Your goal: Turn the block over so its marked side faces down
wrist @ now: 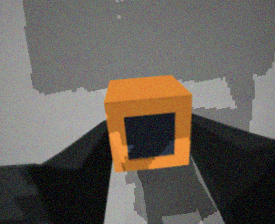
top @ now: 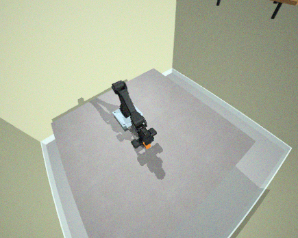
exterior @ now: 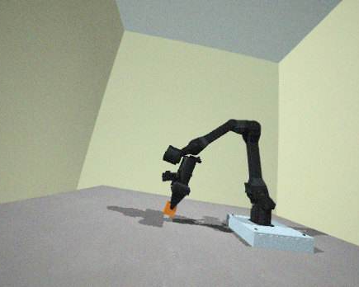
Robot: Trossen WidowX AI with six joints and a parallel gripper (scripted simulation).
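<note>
The orange block is 1 cm above my gripper tip.
</note>
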